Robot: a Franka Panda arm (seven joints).
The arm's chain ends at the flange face. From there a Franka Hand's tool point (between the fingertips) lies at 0.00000 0.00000 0.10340 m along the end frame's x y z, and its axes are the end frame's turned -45 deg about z.
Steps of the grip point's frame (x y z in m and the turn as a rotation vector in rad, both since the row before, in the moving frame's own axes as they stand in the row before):
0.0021 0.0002 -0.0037 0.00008 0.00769 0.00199
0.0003 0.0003 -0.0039 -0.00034 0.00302 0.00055
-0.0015 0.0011 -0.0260 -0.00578 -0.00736 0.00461
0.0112 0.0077 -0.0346 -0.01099 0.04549 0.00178
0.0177 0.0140 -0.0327 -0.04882 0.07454 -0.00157
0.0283 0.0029 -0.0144 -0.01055 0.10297 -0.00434
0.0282 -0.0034 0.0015 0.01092 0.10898 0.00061
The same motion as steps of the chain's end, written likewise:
0.0011 -0.0008 -0.0037 0.00549 0.00538 0.00199
0.0002 0.0002 -0.0039 0.00190 0.00238 0.00055
-0.0002 0.0009 -0.0260 -0.00929 -0.00112 0.00461
0.0092 0.0000 -0.0345 0.02440 0.03994 0.00178
0.0134 -0.0007 -0.0323 0.01819 0.08723 -0.00157
0.0138 -0.0112 -0.0138 0.06535 0.08027 -0.00434
0.0104 -0.0136 0.0021 0.08478 0.06934 0.00061

